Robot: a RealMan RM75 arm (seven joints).
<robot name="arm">
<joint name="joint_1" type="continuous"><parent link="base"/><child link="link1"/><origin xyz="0.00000 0.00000 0.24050" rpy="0.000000 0.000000 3.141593"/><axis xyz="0 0 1"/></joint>
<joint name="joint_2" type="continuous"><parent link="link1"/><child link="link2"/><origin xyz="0.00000 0.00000 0.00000" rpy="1.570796 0.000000 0.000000"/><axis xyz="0 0 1"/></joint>
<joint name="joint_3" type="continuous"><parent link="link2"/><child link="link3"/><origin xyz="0.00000 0.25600 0.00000" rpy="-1.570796 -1.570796 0.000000"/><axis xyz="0 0 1"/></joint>
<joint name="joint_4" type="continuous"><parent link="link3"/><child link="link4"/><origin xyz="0.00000 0.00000 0.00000" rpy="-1.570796 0.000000 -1.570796"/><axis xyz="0 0 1"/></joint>
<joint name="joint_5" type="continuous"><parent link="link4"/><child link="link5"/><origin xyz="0.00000 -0.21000 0.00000" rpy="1.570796 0.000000 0.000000"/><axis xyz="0 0 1"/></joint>
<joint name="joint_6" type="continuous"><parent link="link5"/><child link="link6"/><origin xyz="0.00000 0.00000 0.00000" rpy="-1.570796 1.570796 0.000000"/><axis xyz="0 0 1"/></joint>
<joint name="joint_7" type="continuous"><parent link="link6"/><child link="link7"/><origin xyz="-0.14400 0.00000 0.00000" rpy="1.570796 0.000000 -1.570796"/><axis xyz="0 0 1"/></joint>
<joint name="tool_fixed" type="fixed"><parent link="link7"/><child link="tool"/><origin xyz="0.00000 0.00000 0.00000"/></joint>
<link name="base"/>
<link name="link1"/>
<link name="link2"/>
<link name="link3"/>
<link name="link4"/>
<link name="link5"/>
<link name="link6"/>
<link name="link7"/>
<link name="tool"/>
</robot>
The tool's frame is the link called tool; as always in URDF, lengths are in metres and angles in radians. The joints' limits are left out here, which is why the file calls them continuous.
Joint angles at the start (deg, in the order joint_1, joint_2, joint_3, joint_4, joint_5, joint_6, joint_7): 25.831 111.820 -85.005 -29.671 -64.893 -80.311 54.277
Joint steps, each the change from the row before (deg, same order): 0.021 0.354 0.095 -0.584 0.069 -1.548 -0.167; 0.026 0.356 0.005 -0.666 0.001 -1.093 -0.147; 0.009 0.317 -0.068 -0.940 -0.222 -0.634 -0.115; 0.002 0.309 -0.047 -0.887 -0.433 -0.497 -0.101; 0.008 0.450 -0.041 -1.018 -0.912 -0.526 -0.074; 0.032 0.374 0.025 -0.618 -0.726 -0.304 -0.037; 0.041 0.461 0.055 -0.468 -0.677 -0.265 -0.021; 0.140 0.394 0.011 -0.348 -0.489 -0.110 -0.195; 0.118 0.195 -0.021 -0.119 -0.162 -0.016 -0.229
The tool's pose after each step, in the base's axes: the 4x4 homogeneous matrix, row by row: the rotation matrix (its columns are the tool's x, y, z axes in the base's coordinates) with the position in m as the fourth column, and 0 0 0 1 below. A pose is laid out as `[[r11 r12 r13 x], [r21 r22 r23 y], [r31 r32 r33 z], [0 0 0 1]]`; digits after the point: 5 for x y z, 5 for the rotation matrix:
[[0.78896 -0.17667 -0.58850 0.23700], [-0.00225 -0.95860 0.28476 0.31401], [-0.61444 -0.22334 -0.75669 -0.02485], [0 0 0 1]]
[[0.77851 -0.15618 -0.60789 0.23132], [0.01312 -0.96429 0.26454 0.31224], [-0.62750 -0.21392 -0.74865 -0.02557], [0 0 0 1]]
[[0.77267 -0.13347 -0.62061 0.22593], [0.03037 -0.96875 0.24616 0.31120], [-0.63408 -0.20905 -0.74448 -0.02640], [0 0 0 1]]
[[0.76925 -0.11144 -0.62916 0.22133], [0.04576 -0.97254 0.22821 0.31005], [-0.63731 -0.20434 -0.74302 -0.02755], [0 0 0 1]]
[[0.76787 -0.08408 -0.63506 0.21631], [0.06167 -0.97704 0.20392 0.30805], [-0.63763 -0.19575 -0.74506 -0.03000], [0 0 0 1]]
[[0.76727 -0.06659 -0.63786 0.21300], [0.07105 -0.97965 0.18774 0.30663], [-0.63738 -0.18937 -0.74692 -0.03216], [0 0 0 1]]
[[0.76570 -0.05266 -0.64104 0.20982], [0.07750 -0.98183 0.17322 0.30508], [-0.63851 -0.18232 -0.74771 -0.03484], [0 0 0 1]]
[[0.76451 -0.03879 -0.64345 0.20673], [0.08637 -0.98302 0.16188 0.30433], [-0.63880 -0.17934 -0.74818 -0.03720], [0 0 0 1]]
[[0.76364 -0.03087 -0.64491 0.20505], [0.09272 -0.98326 0.15686 0.30419], [-0.63895 -0.17958 -0.74799 -0.03841], [0 0 0 1]]

